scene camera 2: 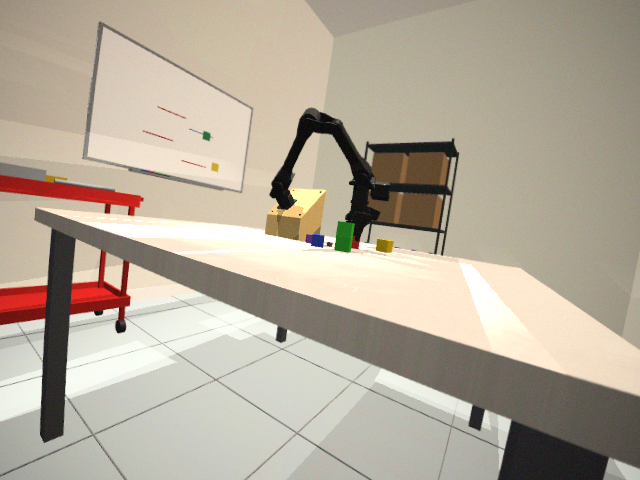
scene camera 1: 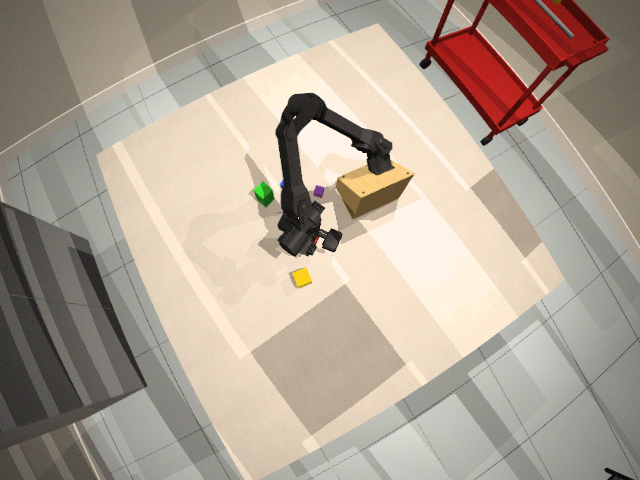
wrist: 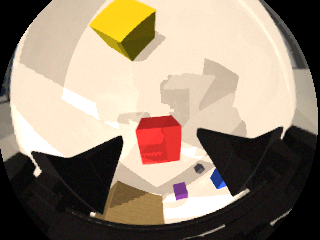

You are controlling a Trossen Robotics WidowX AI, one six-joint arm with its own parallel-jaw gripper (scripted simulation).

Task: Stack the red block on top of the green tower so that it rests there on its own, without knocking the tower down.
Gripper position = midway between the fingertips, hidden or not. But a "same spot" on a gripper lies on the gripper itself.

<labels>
My gripper shows in scene camera 2, in scene camera 1 (309,238) and in the wrist view. One and the same spot on my gripper: (scene camera 2: 359,225) is (wrist: 238,164).
</labels>
